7 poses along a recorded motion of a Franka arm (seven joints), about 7.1 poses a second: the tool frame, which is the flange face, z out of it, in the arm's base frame.
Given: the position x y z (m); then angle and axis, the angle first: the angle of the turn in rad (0 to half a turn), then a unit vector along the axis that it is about.
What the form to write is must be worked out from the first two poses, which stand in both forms.
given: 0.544, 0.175, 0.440, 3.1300, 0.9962, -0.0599, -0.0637
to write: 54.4, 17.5, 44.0, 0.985, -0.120, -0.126, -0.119, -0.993, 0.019
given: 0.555, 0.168, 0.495, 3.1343, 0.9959, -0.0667, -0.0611
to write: 55.5, 16.8, 49.5, 0.984, -0.133, -0.121, -0.132, -0.991, 0.015
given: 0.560, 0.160, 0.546, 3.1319, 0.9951, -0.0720, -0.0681
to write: 56.0, 16.0, 54.6, 0.980, -0.144, -0.135, -0.143, -0.990, 0.019
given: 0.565, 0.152, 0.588, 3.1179, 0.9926, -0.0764, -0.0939
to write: 56.5, 15.2, 58.8, 0.971, -0.154, -0.185, -0.149, -0.988, 0.038
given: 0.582, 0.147, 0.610, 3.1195, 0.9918, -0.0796, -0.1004
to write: 58.2, 14.7, 61.0, 0.967, -0.160, -0.197, -0.156, -0.987, 0.038
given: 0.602, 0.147, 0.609, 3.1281, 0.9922, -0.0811, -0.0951
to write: 60.2, 14.7, 60.9, 0.969, -0.162, -0.188, -0.160, -0.987, 0.029
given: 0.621, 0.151, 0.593, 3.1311, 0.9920, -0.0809, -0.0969
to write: 62.1, 15.1, 59.3, 0.968, -0.162, -0.191, -0.159, -0.987, 0.026
